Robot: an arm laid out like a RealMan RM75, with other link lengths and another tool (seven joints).
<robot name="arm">
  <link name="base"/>
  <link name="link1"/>
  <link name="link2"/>
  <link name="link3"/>
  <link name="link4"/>
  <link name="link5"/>
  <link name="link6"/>
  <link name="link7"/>
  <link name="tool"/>
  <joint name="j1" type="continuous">
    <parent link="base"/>
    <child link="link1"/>
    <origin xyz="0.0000 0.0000 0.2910"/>
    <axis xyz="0 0 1"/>
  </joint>
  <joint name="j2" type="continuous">
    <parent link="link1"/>
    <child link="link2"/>
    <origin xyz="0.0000 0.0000 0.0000"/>
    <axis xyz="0 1 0"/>
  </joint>
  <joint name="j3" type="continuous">
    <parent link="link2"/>
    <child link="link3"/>
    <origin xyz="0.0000 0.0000 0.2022"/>
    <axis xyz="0 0 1"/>
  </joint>
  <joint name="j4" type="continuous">
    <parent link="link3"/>
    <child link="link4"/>
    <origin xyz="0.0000 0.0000 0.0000"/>
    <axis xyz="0 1 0"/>
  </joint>
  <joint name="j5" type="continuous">
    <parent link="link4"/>
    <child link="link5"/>
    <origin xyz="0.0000 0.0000 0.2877"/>
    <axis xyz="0 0 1"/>
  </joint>
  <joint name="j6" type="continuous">
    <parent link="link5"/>
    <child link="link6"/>
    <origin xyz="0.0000 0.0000 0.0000"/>
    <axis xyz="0 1 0"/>
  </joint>
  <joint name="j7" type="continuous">
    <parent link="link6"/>
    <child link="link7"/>
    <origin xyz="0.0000 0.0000 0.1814"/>
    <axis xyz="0 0 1"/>
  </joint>
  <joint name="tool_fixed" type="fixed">
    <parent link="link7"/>
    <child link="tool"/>
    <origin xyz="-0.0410 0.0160 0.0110" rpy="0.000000 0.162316 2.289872"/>
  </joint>
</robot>
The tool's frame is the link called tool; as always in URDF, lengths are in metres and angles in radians. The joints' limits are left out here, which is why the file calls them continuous.
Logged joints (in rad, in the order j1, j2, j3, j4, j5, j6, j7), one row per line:
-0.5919 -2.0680 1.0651 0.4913 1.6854 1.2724 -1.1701
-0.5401 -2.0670 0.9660 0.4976 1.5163 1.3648 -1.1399
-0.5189 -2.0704 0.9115 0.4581 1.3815 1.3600 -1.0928
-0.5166 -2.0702 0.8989 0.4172 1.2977 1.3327 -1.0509
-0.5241 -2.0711 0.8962 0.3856 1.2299 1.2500 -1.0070
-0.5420 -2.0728 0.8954 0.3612 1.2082 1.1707 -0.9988
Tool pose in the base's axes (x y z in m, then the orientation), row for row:
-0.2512 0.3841 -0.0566 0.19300 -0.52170 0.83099 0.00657
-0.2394 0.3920 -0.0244 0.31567 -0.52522 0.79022 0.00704
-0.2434 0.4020 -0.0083 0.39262 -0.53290 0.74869 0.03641
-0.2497 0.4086 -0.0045 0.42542 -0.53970 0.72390 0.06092
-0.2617 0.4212 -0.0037 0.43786 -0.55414 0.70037 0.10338
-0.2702 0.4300 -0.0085 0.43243 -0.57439 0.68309 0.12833
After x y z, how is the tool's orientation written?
As a quaternion, w x y z.
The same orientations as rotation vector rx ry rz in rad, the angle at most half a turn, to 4 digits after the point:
-1.4638 2.3317 0.0184
-1.3834 2.0814 0.0185
-1.3528 1.9005 0.0924
-1.3494 1.8100 0.1523
-1.3777 1.7412 0.2570
-1.4315 1.7025 0.3198

